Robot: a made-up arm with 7 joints. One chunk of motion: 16 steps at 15 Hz.
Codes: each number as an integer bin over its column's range. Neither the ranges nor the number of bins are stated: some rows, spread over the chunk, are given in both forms.
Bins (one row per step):
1: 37 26 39 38 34 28 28
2: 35 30 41 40 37 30 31
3: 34 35 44 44 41 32 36
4: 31 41 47 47 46 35 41
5: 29 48 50 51 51 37 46
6: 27 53 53 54 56 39 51
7: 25 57 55 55 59 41 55
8: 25 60 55 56 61 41 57
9: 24 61 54 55 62 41 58
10: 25 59 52 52 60 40 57
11: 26 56 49 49 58 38 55
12: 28 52 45 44 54 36 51
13: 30 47 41 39 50 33 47
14: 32 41 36 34 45 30 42
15: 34 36 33 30 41 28 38
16: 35 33 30 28 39 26 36
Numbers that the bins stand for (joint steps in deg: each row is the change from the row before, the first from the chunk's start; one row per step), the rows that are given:
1: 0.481 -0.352 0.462 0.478 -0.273 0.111 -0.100
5: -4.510 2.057 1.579 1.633 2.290 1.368 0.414
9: -7.629 3.481 1.986 1.989 3.949 1.927 0.757
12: -5.133 2.495 1.071 1.011 2.743 1.229 0.557
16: -0.767 0.414 -0.452 -0.411 0.481 -0.168 0.129
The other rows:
2: -0.767 0.086 0.665 0.656 0.179 0.390 -0.014
3: -1.390 0.633 0.970 1.011 0.783 0.670 0.129
4: -3.262 1.290 1.275 1.278 1.537 1.089 0.271
6: -5.757 2.605 1.884 1.900 3.044 1.648 0.557
7: -7.005 3.043 2.087 1.989 3.497 1.927 0.671
8: -7.005 3.371 2.087 2.078 3.798 1.927 0.729
10: -7.005 3.262 1.783 1.722 3.648 1.787 0.729
11: -6.381 2.933 1.478 1.456 3.346 1.508 0.671
13: -3.886 1.948 0.665 0.567 2.140 0.810 0.443
14: -2.638 1.290 0.157 0.122 1.386 0.390 0.300
15: -1.390 0.743 -0.148 -0.233 0.783 0.111 0.186

